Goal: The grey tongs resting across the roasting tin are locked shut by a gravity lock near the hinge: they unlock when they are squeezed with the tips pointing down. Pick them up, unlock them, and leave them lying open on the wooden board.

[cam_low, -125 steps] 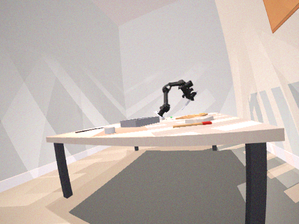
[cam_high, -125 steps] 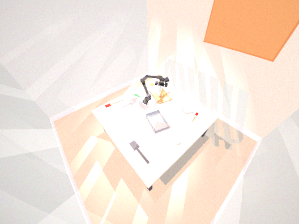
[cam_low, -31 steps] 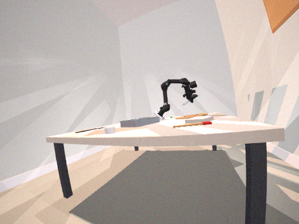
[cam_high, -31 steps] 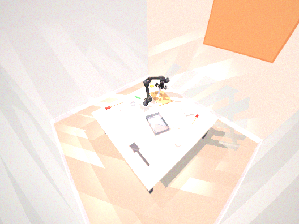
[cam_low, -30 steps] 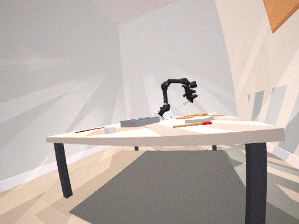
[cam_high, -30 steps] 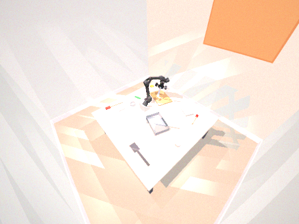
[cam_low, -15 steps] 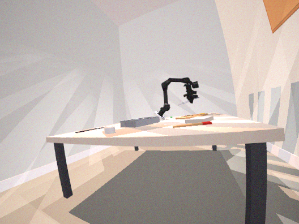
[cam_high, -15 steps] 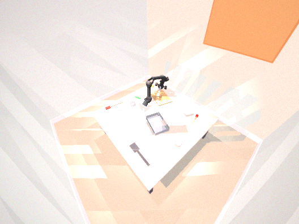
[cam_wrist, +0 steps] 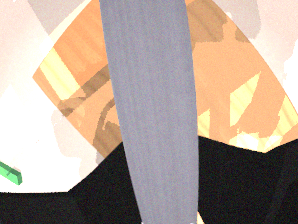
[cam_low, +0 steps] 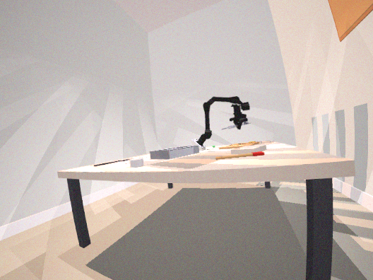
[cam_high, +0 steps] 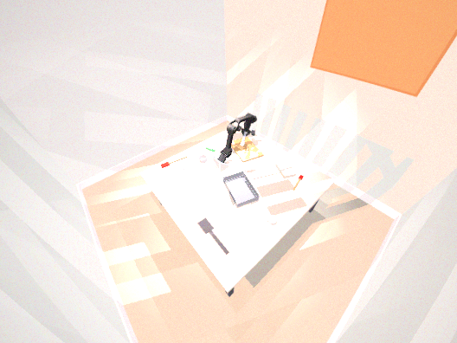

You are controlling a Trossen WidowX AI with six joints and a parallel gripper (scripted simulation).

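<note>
Right now my gripper tip is 3 cm short of the wooden board and 14 cm above it. Also, from my gripper tip: green object (26 cm behind, 30 cm to the right, 14 cm below); then red-tipped stick (68 cm ahead, 3 cm to the left, 14 cm below); then grey roasting tin (40 cm ahead, 44 cm to the right, 12 cm below).
</note>
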